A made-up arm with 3 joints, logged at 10 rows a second.
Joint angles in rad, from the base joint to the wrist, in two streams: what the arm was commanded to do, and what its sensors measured. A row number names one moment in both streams.
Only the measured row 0 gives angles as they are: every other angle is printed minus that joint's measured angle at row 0.
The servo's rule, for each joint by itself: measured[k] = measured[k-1] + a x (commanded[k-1-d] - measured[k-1]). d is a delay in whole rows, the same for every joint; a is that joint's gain. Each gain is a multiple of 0.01, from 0.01 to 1. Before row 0 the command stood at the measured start. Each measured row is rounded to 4 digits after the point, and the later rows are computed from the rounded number. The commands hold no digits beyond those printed.
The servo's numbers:
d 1
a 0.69 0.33 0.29
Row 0, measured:
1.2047 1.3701 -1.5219
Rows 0 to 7, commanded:
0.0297 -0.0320 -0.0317
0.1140 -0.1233 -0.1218
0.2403 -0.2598 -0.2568
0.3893 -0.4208 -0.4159
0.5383 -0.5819 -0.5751
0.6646 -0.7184 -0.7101
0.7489 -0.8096 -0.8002
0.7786 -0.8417 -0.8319
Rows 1 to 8, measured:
0.0000 0.0000 0.0000
0.0205 -0.0106 -0.0092
0.0850 -0.0478 -0.0419
0.1922 -0.1178 -0.1042
0.3282 -0.2178 -0.1946
0.4732 -0.3380 -0.3049
0.6053 -0.4635 -0.4224
0.7044 -0.5777 -0.5320

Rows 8 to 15, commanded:
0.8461 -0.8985 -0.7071
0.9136 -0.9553 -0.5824
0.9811 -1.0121 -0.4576
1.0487 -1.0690 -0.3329
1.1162 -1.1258 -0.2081
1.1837 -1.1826 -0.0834
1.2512 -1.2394 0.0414
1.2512 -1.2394 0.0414
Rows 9 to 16, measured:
0.7556 -0.6648 -0.6190
0.8180 -0.7419 -0.6445
0.8840 -0.8123 -0.6265
0.9510 -0.8782 -0.5775
1.0184 -0.9412 -0.5066
1.0859 -1.0021 -0.4200
1.1534 -1.0617 -0.3224
1.2209 -1.1203 -0.2169

